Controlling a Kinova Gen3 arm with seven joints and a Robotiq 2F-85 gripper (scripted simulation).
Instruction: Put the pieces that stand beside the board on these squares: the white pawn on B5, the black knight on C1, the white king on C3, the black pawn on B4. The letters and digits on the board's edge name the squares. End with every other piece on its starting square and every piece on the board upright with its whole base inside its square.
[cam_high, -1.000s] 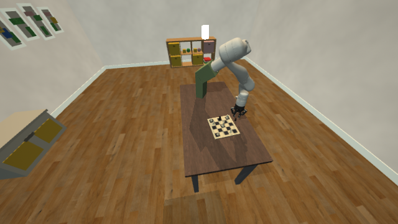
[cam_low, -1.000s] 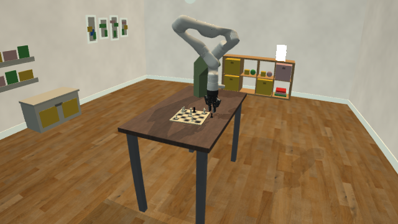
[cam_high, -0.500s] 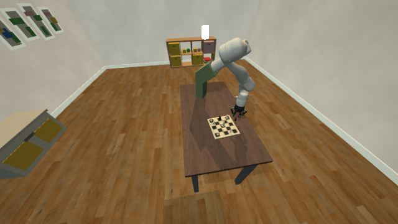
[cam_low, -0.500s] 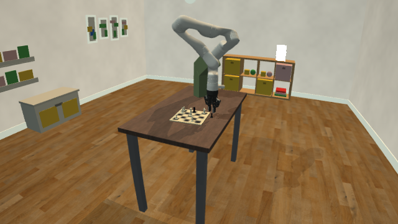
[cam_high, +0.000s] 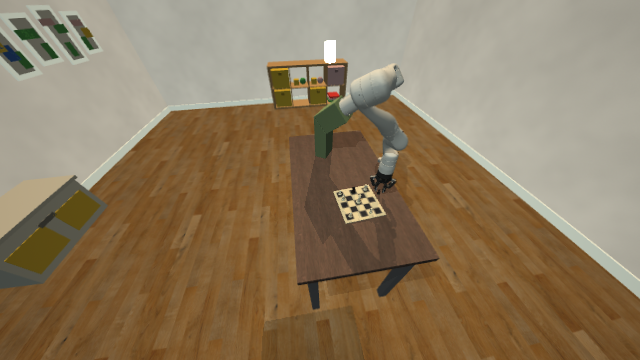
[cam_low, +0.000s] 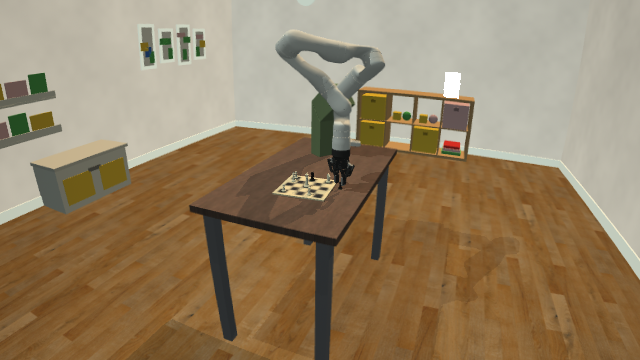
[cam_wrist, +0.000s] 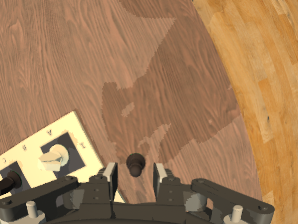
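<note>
My hand is 3 cm above the black pawn. Round my hand: black knight (14 cm to the right, 2 cm below, 2 cm behind); chessboard (13 cm to the right, 6 cm ahead, 4 cm below); white king (13 cm to the right, 5 cm ahead).
</note>
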